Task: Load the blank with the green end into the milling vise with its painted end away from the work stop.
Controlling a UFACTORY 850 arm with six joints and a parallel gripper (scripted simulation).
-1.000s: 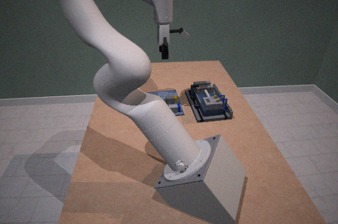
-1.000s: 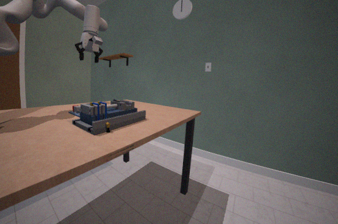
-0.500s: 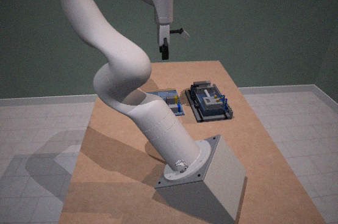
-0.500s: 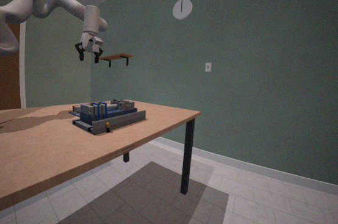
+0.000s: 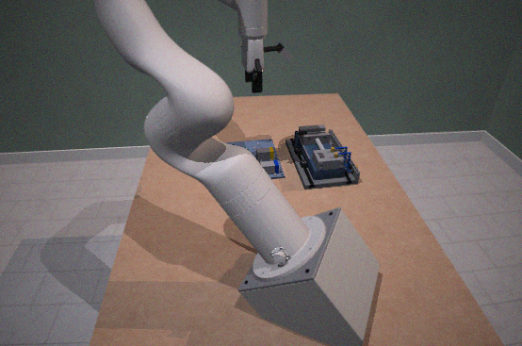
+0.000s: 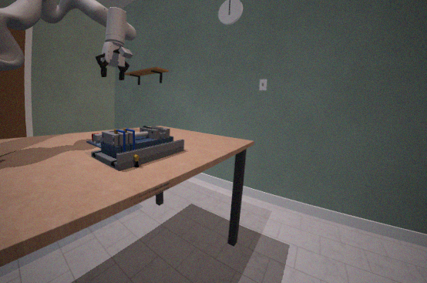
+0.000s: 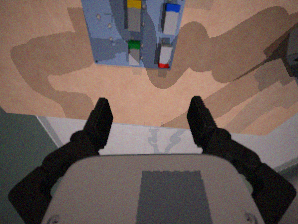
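Right now my hand is 29 cm above the green-ended blank, 5 cm to the right of it and 2 cm short of it. Also, from my hand: red-ended blank (29 cm below, 6 cm behind, 3 cm to the left); then blue-ended blank (29 cm below, 6 cm to the right, 4 cm behind); then yellow-ended blank (29 cm below, 5 cm ahead, 3 cm to the right).
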